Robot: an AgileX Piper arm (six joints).
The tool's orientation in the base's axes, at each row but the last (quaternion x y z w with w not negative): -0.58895 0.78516 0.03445 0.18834; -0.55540 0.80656 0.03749 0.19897; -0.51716 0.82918 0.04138 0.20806; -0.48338 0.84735 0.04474 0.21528; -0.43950 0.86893 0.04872 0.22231; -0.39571 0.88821 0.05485 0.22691; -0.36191 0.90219 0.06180 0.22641; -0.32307 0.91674 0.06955 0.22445; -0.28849 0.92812 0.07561 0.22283; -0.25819 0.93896 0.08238 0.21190; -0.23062 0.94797 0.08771 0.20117; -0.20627 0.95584 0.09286 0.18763; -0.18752 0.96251 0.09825 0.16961
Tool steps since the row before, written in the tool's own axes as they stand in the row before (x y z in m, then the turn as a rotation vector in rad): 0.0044 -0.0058 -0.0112 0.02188 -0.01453 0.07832; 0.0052 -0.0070 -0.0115 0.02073 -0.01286 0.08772; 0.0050 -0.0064 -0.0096 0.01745 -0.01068 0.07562; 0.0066 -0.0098 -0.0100 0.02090 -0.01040 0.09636; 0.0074 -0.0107 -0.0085 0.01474 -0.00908 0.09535; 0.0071 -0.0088 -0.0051 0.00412 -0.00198 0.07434; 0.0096 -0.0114 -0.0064 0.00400 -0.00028 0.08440; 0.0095 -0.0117 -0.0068 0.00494 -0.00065 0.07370; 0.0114 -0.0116 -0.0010 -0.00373 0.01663 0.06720; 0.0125 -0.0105 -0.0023 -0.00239 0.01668 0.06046; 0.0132 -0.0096 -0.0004 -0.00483 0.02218 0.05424; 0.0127 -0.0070 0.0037 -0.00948 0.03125 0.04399; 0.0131 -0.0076 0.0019 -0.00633 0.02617 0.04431
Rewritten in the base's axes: 0.0015 -0.0089 0.0099 0.02846 -0.00276 -0.07750; 0.0016 -0.0105 0.0098 0.02992 0.00154 -0.08598; 0.0008 -0.0099 0.0077 0.02559 0.00187 -0.07402; 0.0021 -0.0133 0.0076 0.03051 0.00514 -0.09420; 0.0017 -0.0144 0.0056 0.03230 0.01024 -0.09079; 0.0004 -0.0122 0.0021 0.02577 0.01645 -0.06791; -0.0007 -0.0161 0.0019 0.02835 0.02054 -0.07690; -0.0018 -0.0163 0.0019 0.02401 0.01681 -0.06780; -0.0021 -0.0155 -0.0045 0.01814 0.03361 -0.05786; -0.0051 -0.0152 -0.0039 0.01467 0.03127 -0.05240; -0.0063 -0.0138 -0.0059 0.01194 0.03547 -0.04535; -0.0065 -0.0099 -0.0091 0.00869 0.04267 -0.03324; -0.0079 -0.0107 -0.0075 0.00804 0.03710 -0.03532
